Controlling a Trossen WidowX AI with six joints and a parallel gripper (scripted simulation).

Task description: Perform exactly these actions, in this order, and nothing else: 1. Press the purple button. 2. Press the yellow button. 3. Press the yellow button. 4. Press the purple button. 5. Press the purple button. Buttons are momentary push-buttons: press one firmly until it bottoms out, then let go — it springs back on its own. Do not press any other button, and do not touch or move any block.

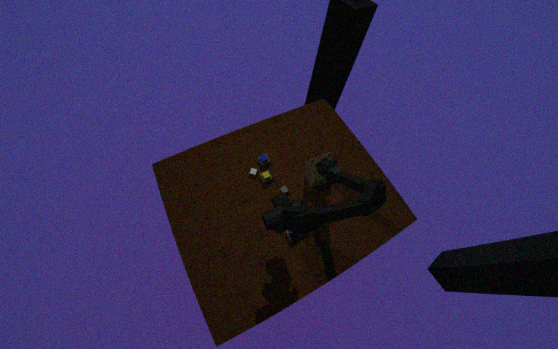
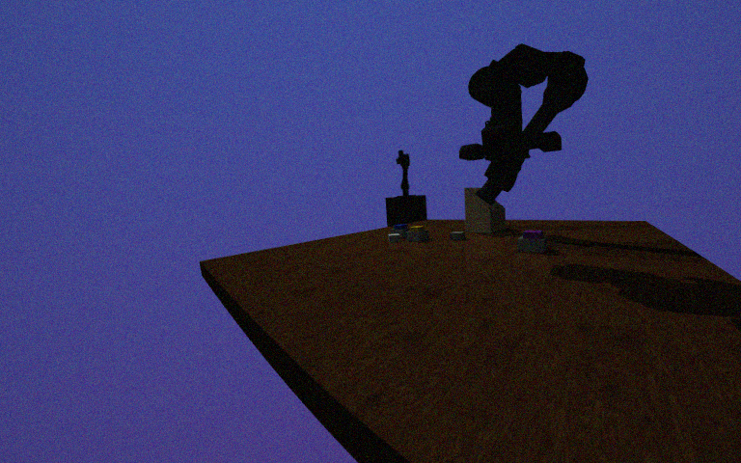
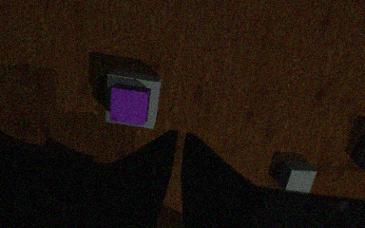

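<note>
Right now my gripper tip is 1 cm past the purple button, 5 cm to the right of it and 9 cm above it. Round my gripper tip: yellow button (7 cm behind, 25 cm to the right, 9 cm below); grey block (3 cm behind, 31 cm to the right, 11 cm below); blue button (11 cm behind, 34 cm to the right, 9 cm below).
</note>
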